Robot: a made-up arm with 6 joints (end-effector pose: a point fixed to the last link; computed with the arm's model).
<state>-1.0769 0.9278 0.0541 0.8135 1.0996 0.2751</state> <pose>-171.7 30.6 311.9 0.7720 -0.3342 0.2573</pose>
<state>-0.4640 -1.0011 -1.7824 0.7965 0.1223 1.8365</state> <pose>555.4 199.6 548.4 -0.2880 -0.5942 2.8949</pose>
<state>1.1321 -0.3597 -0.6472 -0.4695 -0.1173 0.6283</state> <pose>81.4 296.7 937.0 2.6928 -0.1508 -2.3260</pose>
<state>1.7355 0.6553 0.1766 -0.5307 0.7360 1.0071</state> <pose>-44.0 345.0 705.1 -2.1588 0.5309 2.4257</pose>
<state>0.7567 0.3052 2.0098 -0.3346 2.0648 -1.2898</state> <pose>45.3 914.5 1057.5 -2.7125 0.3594 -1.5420</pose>
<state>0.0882 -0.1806 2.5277 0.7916 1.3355 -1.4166</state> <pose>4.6 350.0 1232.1 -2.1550 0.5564 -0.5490</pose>
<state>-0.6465 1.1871 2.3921 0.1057 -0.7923 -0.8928</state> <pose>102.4 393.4 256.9 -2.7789 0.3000 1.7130</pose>
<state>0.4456 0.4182 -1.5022 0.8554 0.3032 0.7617</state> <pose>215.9 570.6 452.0 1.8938 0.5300 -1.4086</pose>
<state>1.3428 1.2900 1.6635 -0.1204 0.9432 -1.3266</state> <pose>196.8 634.4 266.4 -1.6115 -1.3177 -1.6144</pose>
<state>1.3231 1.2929 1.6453 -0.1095 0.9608 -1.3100</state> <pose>180.0 635.4 264.7 -1.7902 -1.3009 -1.4142</pose>
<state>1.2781 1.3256 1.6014 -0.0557 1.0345 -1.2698</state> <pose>142.3 635.6 255.3 -2.1021 -1.2197 -1.0546</pose>
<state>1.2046 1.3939 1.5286 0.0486 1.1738 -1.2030</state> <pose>77.1 628.1 248.6 -2.3515 -1.0279 -0.7339</pose>
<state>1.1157 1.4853 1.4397 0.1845 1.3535 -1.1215</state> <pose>-3.7 605.1 263.8 -2.4694 -0.7520 -0.5409</pose>
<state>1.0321 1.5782 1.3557 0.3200 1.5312 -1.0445</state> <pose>-72.8 569.6 304.1 -2.5156 -0.4672 -0.4378</pose>
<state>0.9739 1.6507 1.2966 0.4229 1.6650 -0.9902</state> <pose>-112.2 536.9 347.0 -2.5341 -0.2546 -0.3917</pose>
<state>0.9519 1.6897 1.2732 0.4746 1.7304 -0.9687</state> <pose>-124.8 520.9 366.9 -2.5429 -0.1638 -0.3821</pose>
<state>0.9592 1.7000 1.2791 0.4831 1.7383 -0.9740</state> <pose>-122.0 521.7 361.1 -2.5466 -0.1765 -0.3926</pose>
